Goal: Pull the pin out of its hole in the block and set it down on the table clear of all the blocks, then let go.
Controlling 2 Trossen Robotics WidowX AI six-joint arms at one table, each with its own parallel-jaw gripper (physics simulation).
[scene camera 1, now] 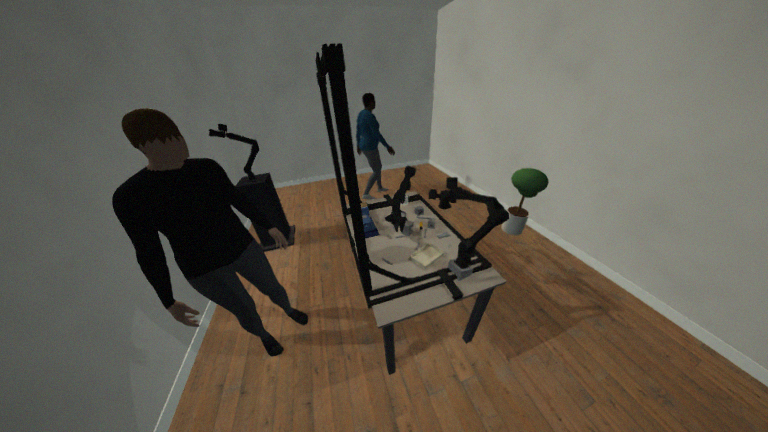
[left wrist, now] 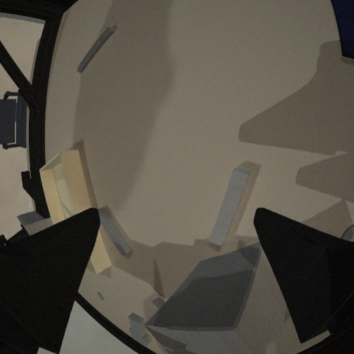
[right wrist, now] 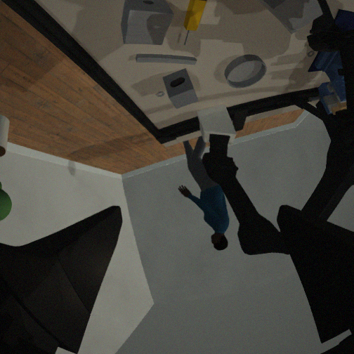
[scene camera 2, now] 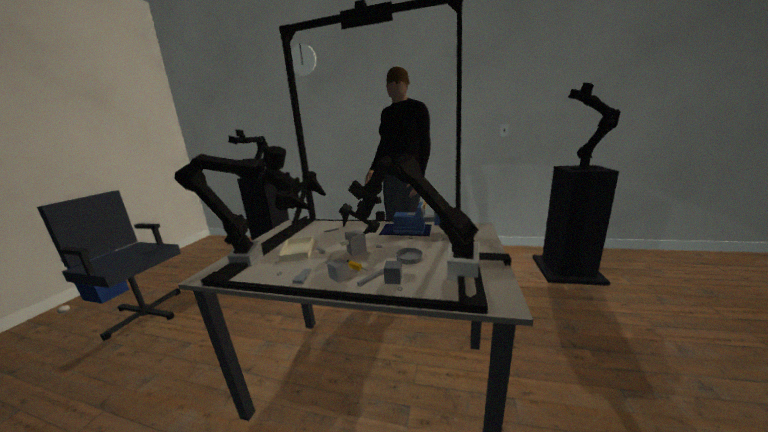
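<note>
A cream tray is here in my sight, and so is a round grey dish. I also see my left gripper and my right gripper, and the right wrist view shows my right gripper too.
</note>
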